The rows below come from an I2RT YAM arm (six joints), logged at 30 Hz.
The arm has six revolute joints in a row. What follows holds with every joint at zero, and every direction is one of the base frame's. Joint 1 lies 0.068 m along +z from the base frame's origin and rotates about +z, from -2.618 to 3.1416 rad. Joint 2 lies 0.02 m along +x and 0.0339 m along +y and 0.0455 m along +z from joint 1 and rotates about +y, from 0 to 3.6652 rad. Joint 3 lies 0.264 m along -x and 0.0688 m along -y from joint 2 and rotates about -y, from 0 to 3.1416 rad. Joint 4 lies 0.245 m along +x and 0.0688 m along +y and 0.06 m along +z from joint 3 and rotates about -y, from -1.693 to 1.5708 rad. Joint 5 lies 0.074 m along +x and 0.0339 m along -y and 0.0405 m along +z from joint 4 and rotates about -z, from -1.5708 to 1.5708 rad. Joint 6 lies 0.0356 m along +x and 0.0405 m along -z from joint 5 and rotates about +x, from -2.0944 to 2.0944 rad. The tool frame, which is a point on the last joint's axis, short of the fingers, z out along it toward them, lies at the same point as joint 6; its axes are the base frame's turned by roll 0, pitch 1.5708 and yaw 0 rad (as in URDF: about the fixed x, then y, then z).
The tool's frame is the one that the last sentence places.
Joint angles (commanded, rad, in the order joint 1, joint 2, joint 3, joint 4, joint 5, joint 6), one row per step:
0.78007 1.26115 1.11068 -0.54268 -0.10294 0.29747
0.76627 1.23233 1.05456 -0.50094 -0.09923 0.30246
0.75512 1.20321 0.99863 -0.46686 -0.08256 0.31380
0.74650 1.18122 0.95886 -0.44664 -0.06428 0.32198
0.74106 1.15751 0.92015 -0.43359 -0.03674 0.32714
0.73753 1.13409 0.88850 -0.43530 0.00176 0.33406
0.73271 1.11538 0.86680 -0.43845 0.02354 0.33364
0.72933 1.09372 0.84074 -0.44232 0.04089 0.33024
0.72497 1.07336 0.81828 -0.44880 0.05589 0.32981
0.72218 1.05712 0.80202 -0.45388 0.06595 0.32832
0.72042 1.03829 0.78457 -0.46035 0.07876 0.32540
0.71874 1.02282 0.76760 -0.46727 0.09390 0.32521
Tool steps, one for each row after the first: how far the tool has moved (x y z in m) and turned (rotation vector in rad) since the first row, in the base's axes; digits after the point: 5 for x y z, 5 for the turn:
-0.00131 -0.00671 -0.00807 0.01080 -0.00893 -0.01982
-0.00343 -0.01364 -0.01690 0.01386 -0.01469 -0.05102
-0.00515 -0.01920 -0.02335 0.01140 -0.01968 -0.07898
-0.00782 -0.02487 -0.02978 0.00029 -0.02751 -0.10906
-0.01095 -0.03077 -0.03527 -0.02053 -0.03380 -0.14666
-0.01328 -0.03550 -0.03867 -0.03508 -0.03953 -0.16790
-0.01659 -0.04038 -0.04303 -0.05088 -0.04350 -0.18223
-0.01958 -0.04512 -0.04678 -0.06435 -0.04453 -0.19751
-0.02203 -0.04860 -0.04927 -0.07360 -0.04632 -0.20682
-0.02499 -0.05233 -0.05181 -0.08492 -0.05015 -0.21624
-0.02752 -0.05575 -0.05495 -0.09834 -0.05135 -0.22888

